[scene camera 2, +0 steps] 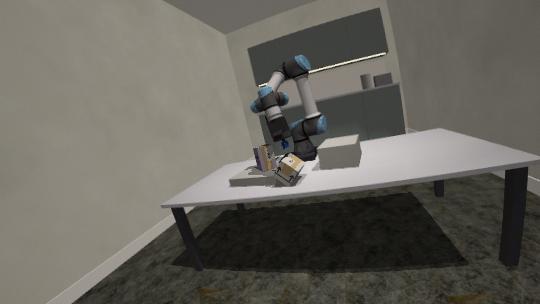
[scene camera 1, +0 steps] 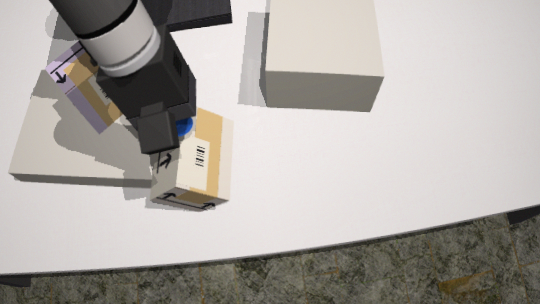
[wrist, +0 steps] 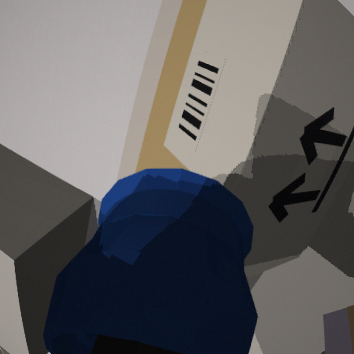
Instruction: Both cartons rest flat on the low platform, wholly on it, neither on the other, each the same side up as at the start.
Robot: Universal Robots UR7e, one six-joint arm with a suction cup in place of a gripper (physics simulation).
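Places are measured from the arm's base along level axes (x right, y up, z back), in metres.
Where they show: end effector, tool point: [scene camera 2: 286, 148] [scene camera 1: 181, 125] [wrist: 172, 236]; arm's base, origin of the base link: [scene camera 2: 304, 151].
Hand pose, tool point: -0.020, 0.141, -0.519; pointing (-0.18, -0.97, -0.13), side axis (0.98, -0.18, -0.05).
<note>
Each offset is from my tool point to the centre of the thing, as dx, dy, dz. "pt": to the spot under its first point. Level surfaces: height alone.
A beige carton with tan tape and a barcode label @[pt -0.004, -0.056, -0.030] [scene camera 1: 192, 160] [scene camera 2: 289, 169] [wrist: 240, 75] is tilted, leaning at the right edge of the low platform @[+0.209, -0.150, +0.112] [scene camera 1: 37, 150] [scene camera 2: 244, 179], with its lower end off the platform. A lilac carton with a tan band @[+0.179, -0.058, +0.134] [scene camera 1: 85, 107] [scene camera 2: 265, 158] [wrist: 336, 332] stands on the platform toward its back; the arm partly hides it in scene camera 1. My gripper, a blue suction cup [scene camera 1: 185, 126] [scene camera 2: 285, 144] [wrist: 175, 200], is open and holds nothing. It hangs above the upper end of the beige carton, apart from it in scene camera 2.
A large beige block @[-0.245, -0.114, +0.226] [scene camera 1: 320, 40] [scene camera 2: 340, 152] stands on the table @[dy -0.174] [scene camera 1: 425, 150] to the right of the cartons. A dark slab [scene camera 1: 200, 12] lies at the back in scene camera 1. The table's front edge runs in front of the platform and the beige carton.
</note>
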